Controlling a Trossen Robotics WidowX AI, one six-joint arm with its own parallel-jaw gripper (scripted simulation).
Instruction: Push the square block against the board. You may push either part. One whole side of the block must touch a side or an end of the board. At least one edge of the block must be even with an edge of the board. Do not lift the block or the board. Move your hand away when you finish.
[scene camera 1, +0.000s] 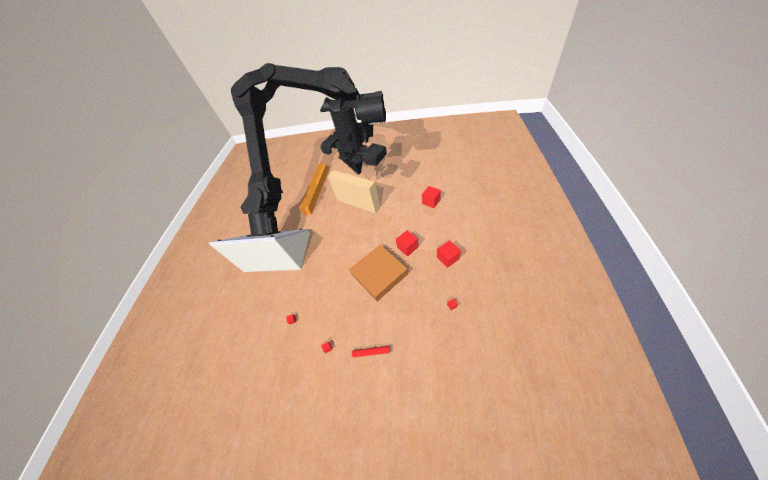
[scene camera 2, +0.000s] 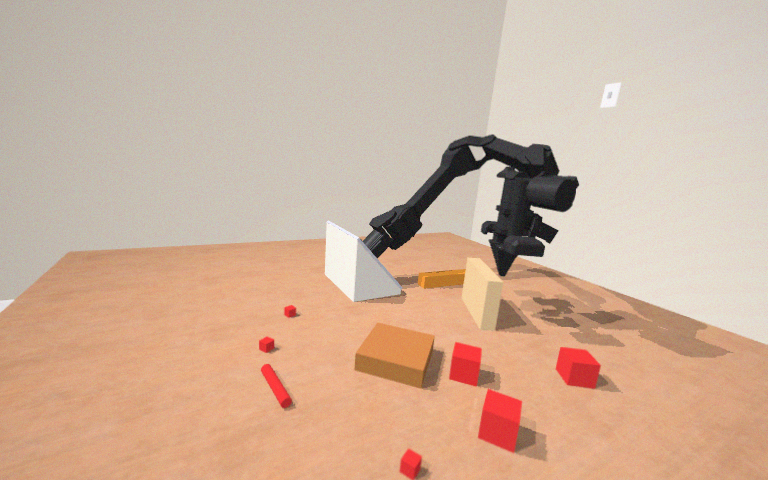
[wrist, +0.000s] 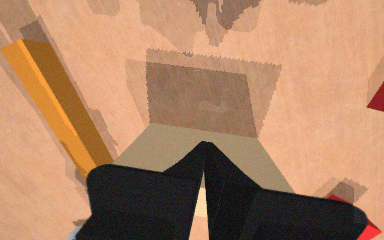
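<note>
Gripper shut, holding nothing; both scene camera 1 and the wrist view show my gripper. A pale board, a brown square block and an orange bar are visible too.
</note>
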